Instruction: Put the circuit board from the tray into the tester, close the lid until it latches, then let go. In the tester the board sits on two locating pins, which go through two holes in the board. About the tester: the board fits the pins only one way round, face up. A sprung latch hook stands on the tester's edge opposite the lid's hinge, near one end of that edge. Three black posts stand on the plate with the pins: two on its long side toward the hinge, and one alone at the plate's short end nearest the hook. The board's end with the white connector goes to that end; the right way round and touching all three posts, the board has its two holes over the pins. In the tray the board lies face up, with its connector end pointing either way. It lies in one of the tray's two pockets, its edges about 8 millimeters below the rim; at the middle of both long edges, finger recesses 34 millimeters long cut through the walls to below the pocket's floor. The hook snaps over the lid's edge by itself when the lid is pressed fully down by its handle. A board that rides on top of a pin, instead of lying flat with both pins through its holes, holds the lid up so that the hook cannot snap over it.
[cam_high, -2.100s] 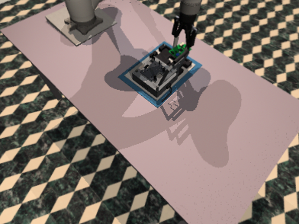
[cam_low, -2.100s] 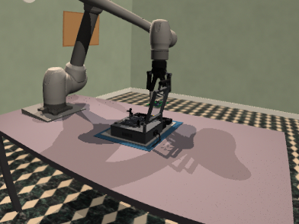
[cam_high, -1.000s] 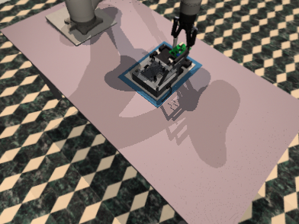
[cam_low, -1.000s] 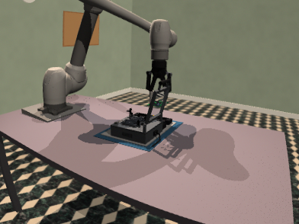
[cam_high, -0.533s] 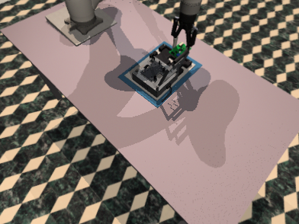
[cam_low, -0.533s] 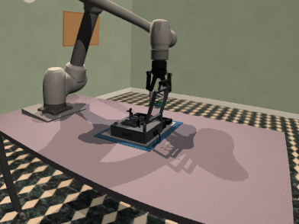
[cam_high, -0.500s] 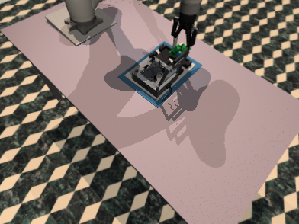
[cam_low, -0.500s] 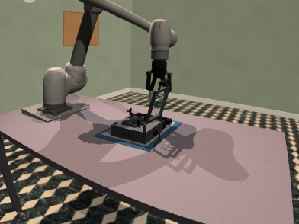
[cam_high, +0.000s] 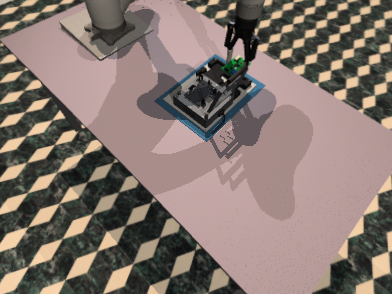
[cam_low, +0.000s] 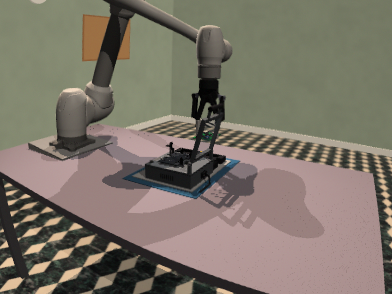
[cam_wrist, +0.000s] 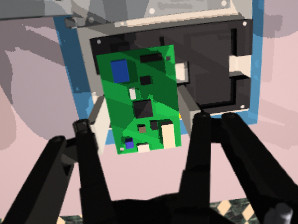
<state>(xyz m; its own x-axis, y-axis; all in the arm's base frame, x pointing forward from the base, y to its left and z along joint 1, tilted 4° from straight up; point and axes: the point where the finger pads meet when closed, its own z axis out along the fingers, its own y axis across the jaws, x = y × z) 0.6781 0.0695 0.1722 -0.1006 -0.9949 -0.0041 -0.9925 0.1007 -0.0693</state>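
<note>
The green circuit board lies 20 mm below my hand. Also, from my hand: clear lid: 70 mm ahead, 180 mm to the right, 40 mm above; then black tester: 20 mm behind, 130 mm to the right, 30 mm below.
</note>
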